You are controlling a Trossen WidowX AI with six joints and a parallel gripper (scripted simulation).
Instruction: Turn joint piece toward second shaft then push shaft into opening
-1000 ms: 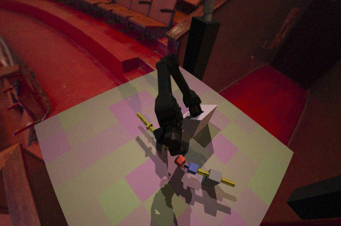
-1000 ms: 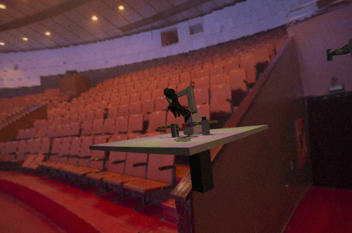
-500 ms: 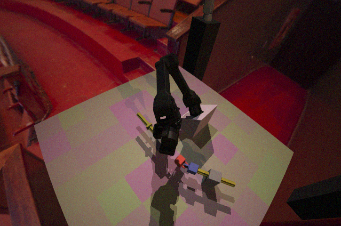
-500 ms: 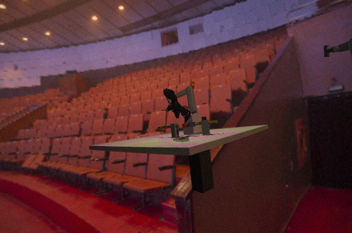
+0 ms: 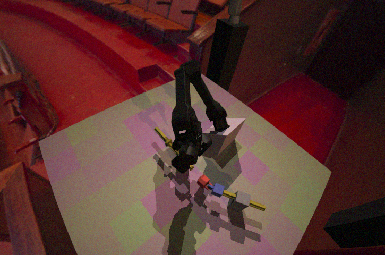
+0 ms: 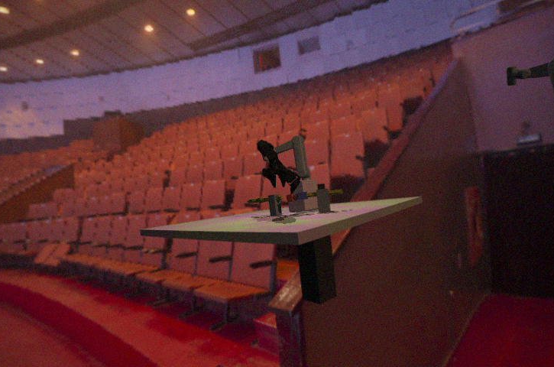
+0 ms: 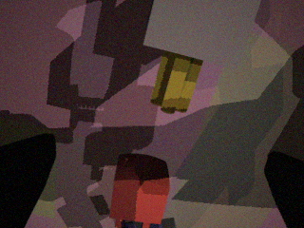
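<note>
My gripper tip is 2 cm past the red square joint piece, 8 cm to the right of it and 7 cm above it.
</note>
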